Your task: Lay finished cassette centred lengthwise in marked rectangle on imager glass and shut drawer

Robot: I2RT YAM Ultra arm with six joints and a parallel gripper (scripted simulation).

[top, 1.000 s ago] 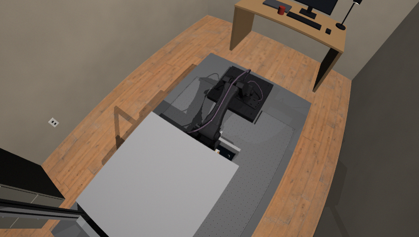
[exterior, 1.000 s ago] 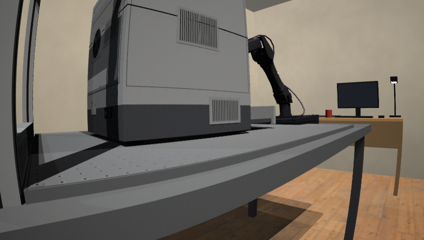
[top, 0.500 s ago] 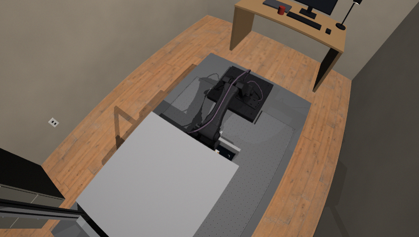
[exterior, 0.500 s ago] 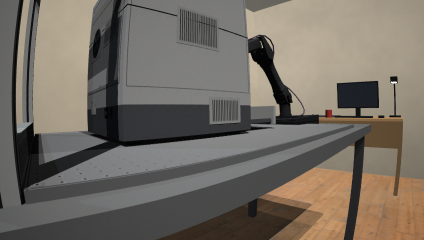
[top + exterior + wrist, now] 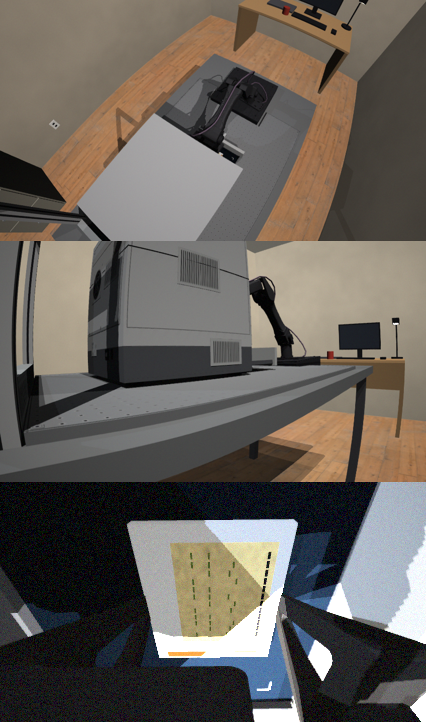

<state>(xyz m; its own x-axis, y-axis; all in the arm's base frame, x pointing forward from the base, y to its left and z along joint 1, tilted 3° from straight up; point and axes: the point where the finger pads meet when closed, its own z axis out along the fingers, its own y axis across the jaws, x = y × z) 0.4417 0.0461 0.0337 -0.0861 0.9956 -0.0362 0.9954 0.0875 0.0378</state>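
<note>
My gripper is now right at the finished cassette. Also, from my hand: drawer: 3 cm ahead, 1 cm above.
</note>
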